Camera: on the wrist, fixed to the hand. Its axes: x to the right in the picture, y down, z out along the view.
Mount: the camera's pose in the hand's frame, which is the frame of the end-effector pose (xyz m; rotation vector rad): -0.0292 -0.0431 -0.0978 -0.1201 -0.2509 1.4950
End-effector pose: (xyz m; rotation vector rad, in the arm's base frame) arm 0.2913 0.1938 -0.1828 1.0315 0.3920 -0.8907
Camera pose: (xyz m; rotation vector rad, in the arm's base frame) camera 0.2508 0.2823 -0.2357 0.7882 -0.5317 0.3632
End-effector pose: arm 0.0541 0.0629 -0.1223 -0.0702 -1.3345 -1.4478
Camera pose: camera 0.0923 0.0002 -0.2053 -1.1008 -0.9145 -0.2111
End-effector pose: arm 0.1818 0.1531 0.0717 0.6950 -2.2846 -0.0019
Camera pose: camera 0.2836 0.1497 0.1153 -1.2054 -2.4568 0.4790
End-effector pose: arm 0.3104 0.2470 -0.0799 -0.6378 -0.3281 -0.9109
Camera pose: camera 0.2584 0.1836 -0.1544 -0.8758 0.0422 0.5886
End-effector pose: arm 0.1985 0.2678 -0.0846 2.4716 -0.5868 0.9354
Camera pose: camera 0.1512 0.3614 -0.0488 -1.6138 2.4403 -0.8466
